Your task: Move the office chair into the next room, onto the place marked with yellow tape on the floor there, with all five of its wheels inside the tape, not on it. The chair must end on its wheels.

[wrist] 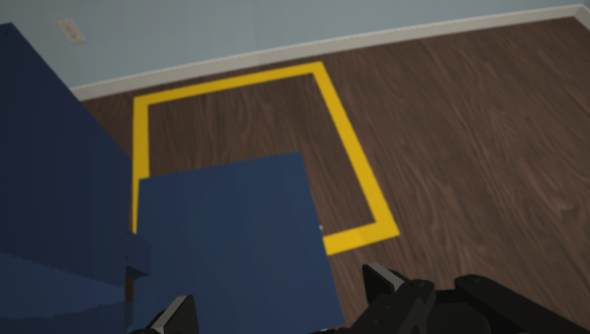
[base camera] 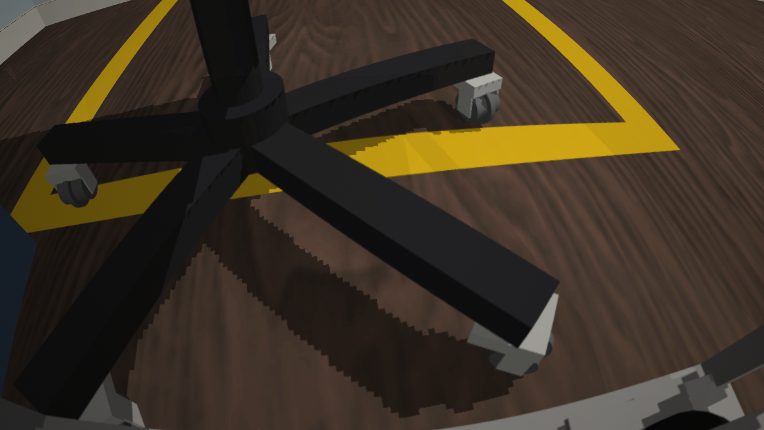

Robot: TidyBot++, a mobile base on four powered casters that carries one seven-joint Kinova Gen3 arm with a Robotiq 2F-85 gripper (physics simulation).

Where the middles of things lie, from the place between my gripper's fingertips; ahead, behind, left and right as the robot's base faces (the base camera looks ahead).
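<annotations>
Blue seat (wrist: 243, 238): my hand a good way short of it, a good way to the right of it, well above it.
</annotations>
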